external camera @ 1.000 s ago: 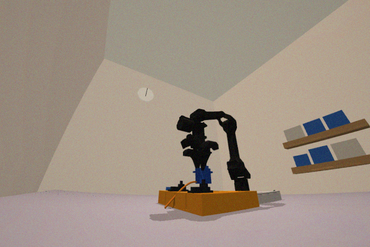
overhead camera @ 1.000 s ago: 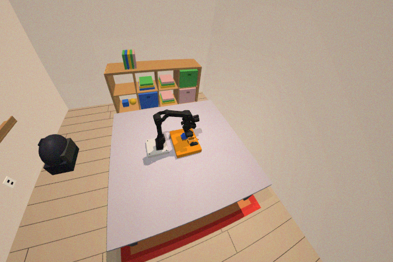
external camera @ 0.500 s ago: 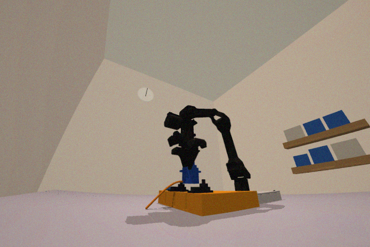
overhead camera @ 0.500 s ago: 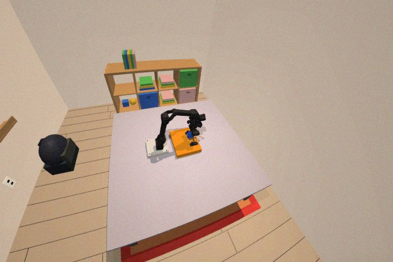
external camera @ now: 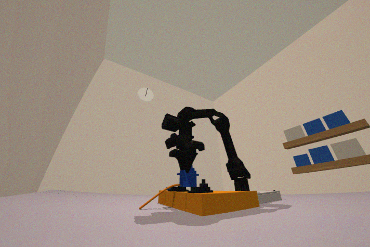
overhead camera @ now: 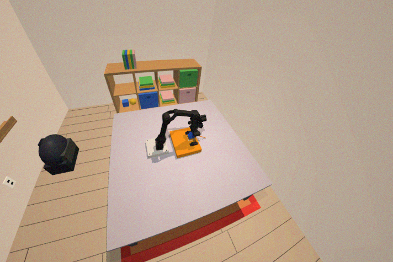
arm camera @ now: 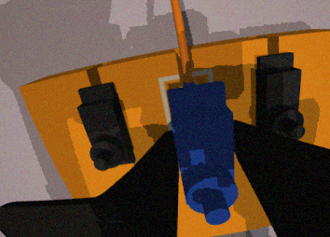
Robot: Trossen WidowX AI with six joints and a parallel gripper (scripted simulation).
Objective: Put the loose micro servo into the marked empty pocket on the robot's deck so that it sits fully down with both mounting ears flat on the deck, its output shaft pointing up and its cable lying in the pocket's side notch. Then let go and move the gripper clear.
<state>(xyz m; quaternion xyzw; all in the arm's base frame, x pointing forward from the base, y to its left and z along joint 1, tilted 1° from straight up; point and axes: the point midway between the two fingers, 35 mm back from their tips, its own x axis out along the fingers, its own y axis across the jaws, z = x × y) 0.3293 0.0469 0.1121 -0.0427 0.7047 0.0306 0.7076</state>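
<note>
My gripper tip is now 120 mm past the orange deck, 10 mm to the left of it and 90 mm above it.
</note>
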